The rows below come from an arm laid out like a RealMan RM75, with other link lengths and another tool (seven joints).
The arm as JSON. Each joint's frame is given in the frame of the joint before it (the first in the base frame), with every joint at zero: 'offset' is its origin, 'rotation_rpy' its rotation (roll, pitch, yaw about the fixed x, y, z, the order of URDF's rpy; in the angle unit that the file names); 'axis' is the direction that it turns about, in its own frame. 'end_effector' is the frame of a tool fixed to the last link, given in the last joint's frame.
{
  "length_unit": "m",
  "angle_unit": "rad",
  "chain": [
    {
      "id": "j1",
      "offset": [
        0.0,
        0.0,
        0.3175
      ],
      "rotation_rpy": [
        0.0,
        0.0,
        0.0
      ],
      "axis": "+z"
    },
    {
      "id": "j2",
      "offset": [
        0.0,
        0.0,
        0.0
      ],
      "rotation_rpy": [
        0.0,
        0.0,
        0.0
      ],
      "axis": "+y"
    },
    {
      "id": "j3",
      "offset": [
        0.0,
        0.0,
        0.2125
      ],
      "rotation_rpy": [
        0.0,
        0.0,
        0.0
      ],
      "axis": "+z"
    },
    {
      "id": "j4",
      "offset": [
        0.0,
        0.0,
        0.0
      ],
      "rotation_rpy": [
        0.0,
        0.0,
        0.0
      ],
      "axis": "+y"
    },
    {
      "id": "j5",
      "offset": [
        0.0,
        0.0,
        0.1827
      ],
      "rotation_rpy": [
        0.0,
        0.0,
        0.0
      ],
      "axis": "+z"
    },
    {
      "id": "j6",
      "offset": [
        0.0,
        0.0,
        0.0
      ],
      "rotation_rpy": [
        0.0,
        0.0,
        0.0
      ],
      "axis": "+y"
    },
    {
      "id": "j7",
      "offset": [
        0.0,
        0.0,
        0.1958
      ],
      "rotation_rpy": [
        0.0,
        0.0,
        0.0
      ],
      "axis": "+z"
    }
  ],
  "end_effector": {
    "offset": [
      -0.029,
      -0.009,
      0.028
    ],
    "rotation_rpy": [
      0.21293,
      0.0,
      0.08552
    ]
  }
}
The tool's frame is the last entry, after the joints.
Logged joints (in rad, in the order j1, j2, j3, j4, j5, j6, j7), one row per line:
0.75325, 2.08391, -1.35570, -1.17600, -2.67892, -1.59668, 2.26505
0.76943, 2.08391, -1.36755, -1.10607, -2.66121, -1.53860, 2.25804
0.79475, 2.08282, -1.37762, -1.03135, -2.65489, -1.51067, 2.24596
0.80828, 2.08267, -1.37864, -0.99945, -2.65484, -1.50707, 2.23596
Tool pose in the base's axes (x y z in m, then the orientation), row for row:
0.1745, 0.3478, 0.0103, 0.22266, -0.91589, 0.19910, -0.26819
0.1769, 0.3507, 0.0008, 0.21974, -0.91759, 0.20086, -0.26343
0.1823, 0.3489, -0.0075, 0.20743, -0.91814, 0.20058, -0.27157
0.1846, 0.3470, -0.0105, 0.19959, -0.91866, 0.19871, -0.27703
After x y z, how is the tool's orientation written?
As a quaternion, w x y z.
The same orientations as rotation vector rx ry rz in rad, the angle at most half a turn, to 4 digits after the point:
-2.5295, 0.5499, -0.7407
-2.5382, 0.5556, -0.7287
-2.5563, 0.5585, -0.7561
-2.5685, 0.5556, -0.7746

